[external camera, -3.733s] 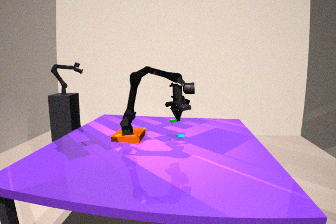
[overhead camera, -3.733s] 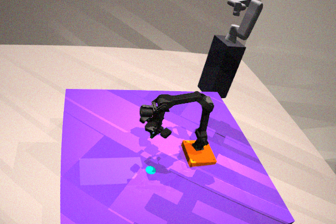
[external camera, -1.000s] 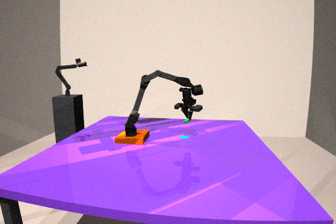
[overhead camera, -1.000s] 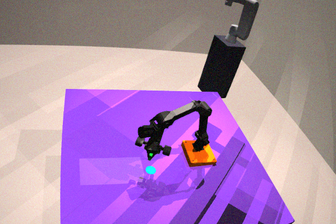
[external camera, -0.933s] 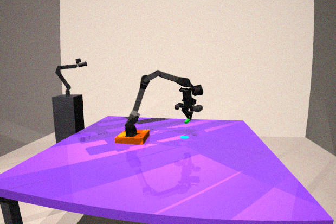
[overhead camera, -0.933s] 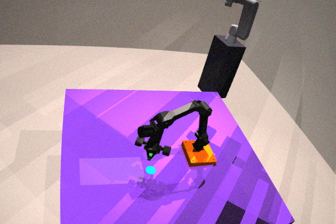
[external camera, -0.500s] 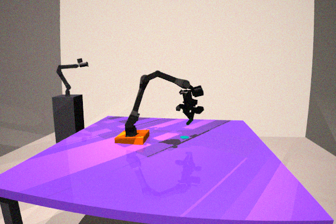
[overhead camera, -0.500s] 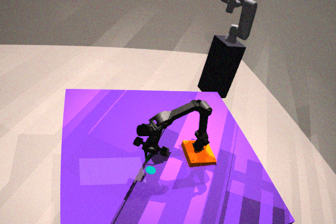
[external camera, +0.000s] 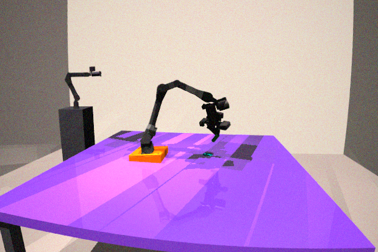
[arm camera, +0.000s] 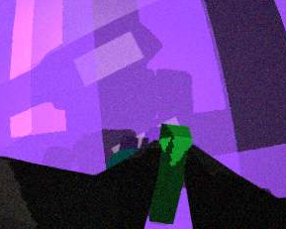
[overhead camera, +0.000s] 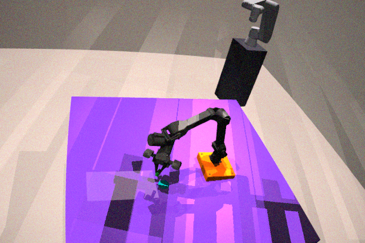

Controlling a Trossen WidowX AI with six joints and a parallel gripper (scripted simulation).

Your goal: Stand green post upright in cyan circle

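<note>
Now: the cyan circle 120 mm below my gripper tip, 60 mm behind it and 10 mm to the right of it. Round my gripper tip: green post 10 mm to the right, 10 mm below, 10 mm behind.
</note>
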